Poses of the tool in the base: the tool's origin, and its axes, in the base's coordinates. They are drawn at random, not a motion.
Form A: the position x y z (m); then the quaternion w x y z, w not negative.
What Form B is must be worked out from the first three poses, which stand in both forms.
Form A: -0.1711 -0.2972 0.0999 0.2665 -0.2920 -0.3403 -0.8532
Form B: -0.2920 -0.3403 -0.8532 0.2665 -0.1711 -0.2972 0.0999
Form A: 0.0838 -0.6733 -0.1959 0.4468 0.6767 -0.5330 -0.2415
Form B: 0.6767 -0.5330 -0.2415 0.4468 0.0838 -0.6733 -0.1959
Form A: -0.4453 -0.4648 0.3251 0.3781 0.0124 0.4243 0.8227
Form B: 0.0124 0.4243 0.8227 0.3781 -0.4453 -0.4648 0.3251
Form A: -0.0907 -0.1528 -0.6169 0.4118 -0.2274 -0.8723 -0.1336
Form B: -0.2274 -0.8723 -0.1336 0.4118 -0.0907 -0.1528 -0.6169
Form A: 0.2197 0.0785 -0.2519 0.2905 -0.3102 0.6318 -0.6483
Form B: -0.3102 0.6318 -0.6483 0.2905 0.2197 0.0785 -0.2519
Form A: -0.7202 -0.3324 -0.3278 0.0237 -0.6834 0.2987 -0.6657
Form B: -0.6834 0.2987 -0.6657 0.0237 -0.7202 -0.3324 -0.3278
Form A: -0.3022 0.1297 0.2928 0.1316 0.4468 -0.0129 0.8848
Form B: 0.4468 -0.0129 0.8848 0.1316 -0.3022 0.1297 0.2928
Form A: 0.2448 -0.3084 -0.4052 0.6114 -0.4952 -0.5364 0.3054
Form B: -0.4952 -0.5364 0.3054 0.6114 0.2448 -0.3084 -0.4052
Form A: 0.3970 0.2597 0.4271 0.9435 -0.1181 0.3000 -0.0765
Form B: -0.1181 0.3000 -0.0765 0.9435 0.3970 0.2597 0.4271
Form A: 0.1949 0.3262 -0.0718 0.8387 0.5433 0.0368 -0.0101
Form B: 0.5433 0.0368 -0.0101 0.8387 0.1949 0.3262 -0.0718
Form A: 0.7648 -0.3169 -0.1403 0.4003 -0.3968 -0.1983 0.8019
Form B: -0.3968 -0.1983 0.8019 0.4003 0.7648 -0.3169 -0.1403
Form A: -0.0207 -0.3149 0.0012 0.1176 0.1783 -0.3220 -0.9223
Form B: 0.1783 -0.3220 -0.9223 0.1176 -0.0207 -0.3149 0.0012
